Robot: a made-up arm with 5 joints. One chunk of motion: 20 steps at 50 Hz.
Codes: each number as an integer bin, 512 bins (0 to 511) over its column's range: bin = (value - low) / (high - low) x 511, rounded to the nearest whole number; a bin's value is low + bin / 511 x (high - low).
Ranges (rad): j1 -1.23..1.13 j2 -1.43..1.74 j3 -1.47..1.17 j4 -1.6..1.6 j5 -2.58..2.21
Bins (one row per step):
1: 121 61 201 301 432
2: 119 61 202 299 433
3: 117 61 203 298 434
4: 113 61 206 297 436
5: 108 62 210 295 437
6: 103 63 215 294 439
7: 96 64 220 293 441
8: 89 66 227 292 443
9: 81 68 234 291 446
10: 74 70 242 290 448
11: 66 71 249 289 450
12: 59 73 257 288 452
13: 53 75 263 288 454
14: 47 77 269 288 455
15: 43 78 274 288 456
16: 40 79 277 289 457
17: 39 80 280 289 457
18: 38 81 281 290 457
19: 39 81 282 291 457
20: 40 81 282 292 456
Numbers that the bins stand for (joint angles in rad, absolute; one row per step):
1: -0.6712 -1.0516 -0.4316 0.2849 1.4695
2: -0.6804 -1.0516 -0.4264 0.2724 1.4788
3: -0.6896 -1.0516 -0.4212 0.2661 1.4882
4: -0.7081 -1.0516 -0.4057 0.2599 1.5070
5: -0.7312 -1.0454 -0.3851 0.2474 1.5163
6: -0.7543 -1.0392 -0.3592 0.2411 1.5351
7: -0.7866 -1.0330 -0.3334 0.2348 1.5538
8: -0.8190 -1.0206 -0.2972 0.2286 1.5726
9: -0.8559 -1.0082 -0.2611 0.2223 1.6007
10: -0.8882 -0.9958 -0.2197 0.2160 1.6195
11: -0.9252 -0.9895 -0.1836 0.2098 1.6382
12: -0.9575 -0.9771 -0.1423 0.2035 1.6569
13: -0.9852 -0.9647 -0.1113 0.2035 1.6757
14: -1.0129 -0.9523 -0.0803 0.2035 1.6851
15: -1.0314 -0.9461 -0.0544 0.2035 1.6944
16: -1.0453 -0.9399 -0.0389 0.2098 1.7038
17: -1.0499 -0.9337 -0.0234 0.2098 1.7038
18: -1.0545 -0.9275 -0.0183 0.2160 1.7038
19: -1.0499 -0.9275 -0.0131 0.2223 1.7038
20: -1.0453 -0.9275 -0.0131 0.2286 1.6944

